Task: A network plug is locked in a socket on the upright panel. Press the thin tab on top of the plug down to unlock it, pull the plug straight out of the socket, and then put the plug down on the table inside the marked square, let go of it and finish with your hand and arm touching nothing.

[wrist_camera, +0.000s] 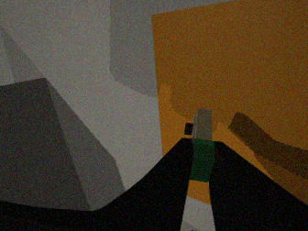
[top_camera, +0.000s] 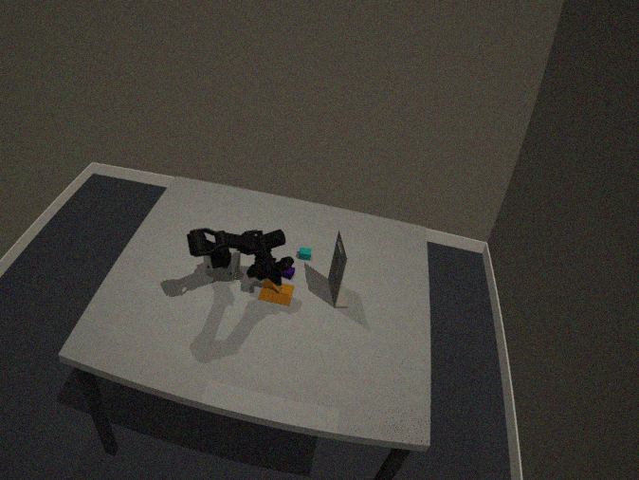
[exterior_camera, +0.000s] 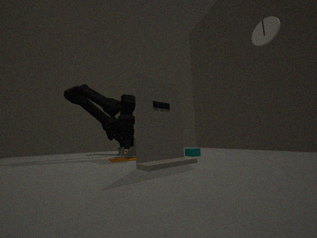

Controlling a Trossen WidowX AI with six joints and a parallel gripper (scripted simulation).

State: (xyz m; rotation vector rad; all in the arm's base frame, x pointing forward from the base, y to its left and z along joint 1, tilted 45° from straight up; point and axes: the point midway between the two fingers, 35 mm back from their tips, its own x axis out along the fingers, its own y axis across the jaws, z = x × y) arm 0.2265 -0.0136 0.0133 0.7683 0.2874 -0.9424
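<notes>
Now: gripper tip 10 mm past the orange marked square and 40 mm above it. The rest, counted from my gripper tip: upright panel 200 mm ahead, 80 mm to the left, 70 mm above; then purple block 120 mm to the left, 20 mm below; then network plug right at my gripper tip.
</notes>
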